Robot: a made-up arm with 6 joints. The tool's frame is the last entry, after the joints. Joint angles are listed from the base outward.
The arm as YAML. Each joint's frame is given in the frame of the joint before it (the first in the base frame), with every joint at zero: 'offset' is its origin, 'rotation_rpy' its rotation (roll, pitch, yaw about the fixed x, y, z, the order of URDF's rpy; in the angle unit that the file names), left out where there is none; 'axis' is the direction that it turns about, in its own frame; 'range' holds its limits. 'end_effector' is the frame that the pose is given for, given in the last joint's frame.
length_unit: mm
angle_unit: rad
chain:
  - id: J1
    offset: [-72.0, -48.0, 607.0]
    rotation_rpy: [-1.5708, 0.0, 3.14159]
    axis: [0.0, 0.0, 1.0]
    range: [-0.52, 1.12]
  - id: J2
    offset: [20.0, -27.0, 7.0]
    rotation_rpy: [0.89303, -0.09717, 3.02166]
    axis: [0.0, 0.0, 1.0]
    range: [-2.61, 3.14]
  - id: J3
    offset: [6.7, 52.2, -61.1]
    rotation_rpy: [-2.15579, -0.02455, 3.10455]
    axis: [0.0, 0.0, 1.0]
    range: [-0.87, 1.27]
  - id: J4
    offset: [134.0, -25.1, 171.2]
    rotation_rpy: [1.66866, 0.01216, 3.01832]
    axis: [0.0, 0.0, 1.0]
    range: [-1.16, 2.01]
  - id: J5
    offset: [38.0, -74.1, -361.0]
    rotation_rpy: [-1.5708, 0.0, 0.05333]
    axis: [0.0, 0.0, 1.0]
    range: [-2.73, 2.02]
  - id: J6
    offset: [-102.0, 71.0, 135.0]
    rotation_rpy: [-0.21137, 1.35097, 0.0]
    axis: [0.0, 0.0, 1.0]
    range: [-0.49, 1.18]
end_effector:
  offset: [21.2, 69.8, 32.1]
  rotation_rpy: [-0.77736, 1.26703, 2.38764]
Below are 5 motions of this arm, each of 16 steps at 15 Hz.
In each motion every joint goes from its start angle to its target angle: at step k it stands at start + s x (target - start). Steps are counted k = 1, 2, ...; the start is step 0. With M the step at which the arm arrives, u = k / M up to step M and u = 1 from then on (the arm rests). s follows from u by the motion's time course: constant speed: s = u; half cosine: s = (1 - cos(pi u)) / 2; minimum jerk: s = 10 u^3 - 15 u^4 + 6 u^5.
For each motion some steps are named. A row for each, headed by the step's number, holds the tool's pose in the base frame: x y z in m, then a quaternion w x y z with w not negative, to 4 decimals.
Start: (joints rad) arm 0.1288 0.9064 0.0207 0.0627 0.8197 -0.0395
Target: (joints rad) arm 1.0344 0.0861 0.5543 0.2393 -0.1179 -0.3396
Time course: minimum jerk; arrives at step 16
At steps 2, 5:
2: 0.0812 0.1426 0.2408 0.1682 0.2502 0.6336 0.7125
5: 0.0638 0.1728 0.2307 0.1655 0.1616 0.6692 0.7061

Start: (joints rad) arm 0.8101 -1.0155 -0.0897 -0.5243 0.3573 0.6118
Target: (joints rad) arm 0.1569 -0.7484 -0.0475 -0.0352 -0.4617 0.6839
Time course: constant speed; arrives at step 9
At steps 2, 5, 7, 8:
2: -0.3436 0.0434 0.1425 0.1488 -0.0386 -0.5054 -0.8491
5: -0.3879 0.0681 0.1723 0.1761 0.0236 -0.4560 -0.8720
7: -0.4139 0.0893 0.1991 0.1893 0.0612 -0.4117 -0.8893
8: -0.4256 0.1011 0.2145 0.1938 0.0785 -0.3865 -0.8983

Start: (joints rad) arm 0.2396 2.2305 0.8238 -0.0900 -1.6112 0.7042
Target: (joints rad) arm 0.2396 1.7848 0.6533 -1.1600 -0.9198 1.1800
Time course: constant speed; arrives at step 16
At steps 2, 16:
2: 0.3608 -0.1785 0.5986 0.9400 -0.2604 0.2174 0.0377
16: 0.3346 -0.0844 0.4068 0.9838 -0.0610 -0.0445 0.1625

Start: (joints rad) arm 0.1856 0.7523 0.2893 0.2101 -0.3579 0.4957
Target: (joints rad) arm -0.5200 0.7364 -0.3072 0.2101 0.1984 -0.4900
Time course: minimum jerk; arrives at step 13
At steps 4, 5, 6, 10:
4: 0.0683 0.1602 0.1554 0.3265 -0.0829 0.5887 0.7349
5: 0.0480 0.1329 0.1466 0.3024 -0.0534 0.6516 0.6936
6: 0.0238 0.1019 0.1406 0.2678 -0.0236 0.7198 0.6401
10: -0.0545 0.0029 0.1519 0.0969 0.0361 0.9053 0.4121

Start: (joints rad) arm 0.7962 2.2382 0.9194 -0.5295 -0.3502 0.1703
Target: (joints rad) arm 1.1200 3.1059 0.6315 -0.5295 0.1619 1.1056
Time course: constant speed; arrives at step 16
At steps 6, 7, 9, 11, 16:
6: 0.2750 -0.1916 1.0054 0.7639 -0.0643 -0.5361 0.3534
7: 0.2425 -0.2204 1.0234 0.7427 -0.0998 -0.5768 0.3252
9: 0.1709 -0.2750 1.0488 0.6936 -0.1697 -0.6493 0.2619
11: 0.0927 -0.3247 1.0590 0.6365 -0.2368 -0.7089 0.1906
16: -0.1102 -0.4199 1.0164 0.4674 -0.3858 -0.7953 -0.0142

